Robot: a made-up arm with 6 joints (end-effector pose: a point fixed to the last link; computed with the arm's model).
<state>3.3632 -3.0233 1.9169 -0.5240 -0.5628 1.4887</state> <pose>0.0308 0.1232 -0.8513 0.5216 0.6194 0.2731 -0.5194</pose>
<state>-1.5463 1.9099 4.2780 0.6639 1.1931 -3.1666</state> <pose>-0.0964 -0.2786 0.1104 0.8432 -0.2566 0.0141 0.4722</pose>
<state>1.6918 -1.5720 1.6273 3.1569 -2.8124 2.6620</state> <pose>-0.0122 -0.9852 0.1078 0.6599 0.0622 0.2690 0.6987</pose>
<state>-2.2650 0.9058 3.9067 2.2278 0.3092 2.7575</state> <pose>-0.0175 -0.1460 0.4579 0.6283 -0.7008 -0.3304 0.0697</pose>
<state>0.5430 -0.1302 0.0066 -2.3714 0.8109 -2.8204</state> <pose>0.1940 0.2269 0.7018 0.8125 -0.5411 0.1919 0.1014</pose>
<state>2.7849 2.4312 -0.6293 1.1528 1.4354 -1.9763</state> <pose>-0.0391 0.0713 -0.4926 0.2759 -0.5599 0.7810 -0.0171</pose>
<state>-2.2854 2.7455 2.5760 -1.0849 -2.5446 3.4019</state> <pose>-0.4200 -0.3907 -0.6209 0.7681 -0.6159 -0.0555 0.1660</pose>
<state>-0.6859 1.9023 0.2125 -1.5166 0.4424 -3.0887</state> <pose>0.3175 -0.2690 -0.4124 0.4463 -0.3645 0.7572 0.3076</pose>
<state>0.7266 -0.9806 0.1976 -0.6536 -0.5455 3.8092</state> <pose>-0.1606 -0.2819 0.7707 0.0362 -0.8114 -0.4515 -0.3695</pose>
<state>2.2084 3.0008 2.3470 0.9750 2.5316 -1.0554</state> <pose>-0.1999 0.3933 -0.6187 0.4815 -0.4617 -0.0716 -0.7416</pose>
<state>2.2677 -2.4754 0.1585 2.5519 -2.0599 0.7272</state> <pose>0.3851 -0.6297 -0.2531 0.8159 0.0728 0.5480 0.1695</pose>
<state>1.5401 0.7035 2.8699 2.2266 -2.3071 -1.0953</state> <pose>-0.0762 0.1197 0.8370 0.4934 0.7417 0.2445 -0.3830</pose>
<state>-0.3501 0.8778 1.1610 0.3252 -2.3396 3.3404</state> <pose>0.7161 -0.3936 0.6637 0.0587 -0.4827 0.1583 0.8593</pose>
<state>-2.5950 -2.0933 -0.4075 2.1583 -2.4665 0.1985</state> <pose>0.6256 0.2956 0.1567 0.5933 -0.3487 0.2984 0.6614</pose>
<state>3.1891 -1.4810 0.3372 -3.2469 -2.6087 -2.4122</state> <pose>0.7252 -0.0959 0.5236 0.3168 0.7332 0.2763 -0.5344</pose>
